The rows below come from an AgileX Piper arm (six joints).
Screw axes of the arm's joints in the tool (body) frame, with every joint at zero. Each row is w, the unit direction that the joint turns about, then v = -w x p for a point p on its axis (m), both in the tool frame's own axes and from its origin. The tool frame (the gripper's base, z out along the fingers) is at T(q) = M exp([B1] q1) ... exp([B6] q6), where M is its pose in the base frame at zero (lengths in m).
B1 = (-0.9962, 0, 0.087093, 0, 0.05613, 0)
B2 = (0, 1, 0, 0.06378, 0, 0.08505)
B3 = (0, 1, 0, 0.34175, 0, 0.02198)
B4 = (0, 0, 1, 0, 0, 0)
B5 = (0, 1, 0, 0.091, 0, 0)
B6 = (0, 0, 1, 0, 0, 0)
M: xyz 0.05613 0 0.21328 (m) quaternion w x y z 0.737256 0 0.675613 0
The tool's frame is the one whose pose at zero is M.
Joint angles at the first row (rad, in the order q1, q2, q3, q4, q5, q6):
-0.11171 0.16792 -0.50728 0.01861 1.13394 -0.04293
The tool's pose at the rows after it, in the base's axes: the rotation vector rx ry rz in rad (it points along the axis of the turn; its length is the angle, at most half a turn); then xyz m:
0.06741 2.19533 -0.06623 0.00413 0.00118 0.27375
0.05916 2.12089 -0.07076 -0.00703 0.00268 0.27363
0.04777 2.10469 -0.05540 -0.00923 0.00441 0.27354
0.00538 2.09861 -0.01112 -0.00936 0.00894 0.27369
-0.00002 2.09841 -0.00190 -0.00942 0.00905 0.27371
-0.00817 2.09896 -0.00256 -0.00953 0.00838 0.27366
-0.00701 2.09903 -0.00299 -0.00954 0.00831 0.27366
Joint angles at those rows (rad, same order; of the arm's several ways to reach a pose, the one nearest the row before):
-0.11179 0.08552 -0.50728 0.01981 1.13394 -0.04959
-0.11173 0.01087 -0.50728 0.02280 1.13395 -0.05404
-0.11167 -0.00476 -0.50728 0.04069 1.13392 -0.06248
-0.11169 -0.00799 -0.50704 0.09524 1.13396 -0.09749
-0.10381 -0.00797 -0.50706 0.09748 1.13396 -0.09455
-0.09324 -0.00796 -0.50702 0.09056 1.13391 -0.09241
-0.09325 -0.00797 -0.50706 0.08969 1.13395 -0.09139

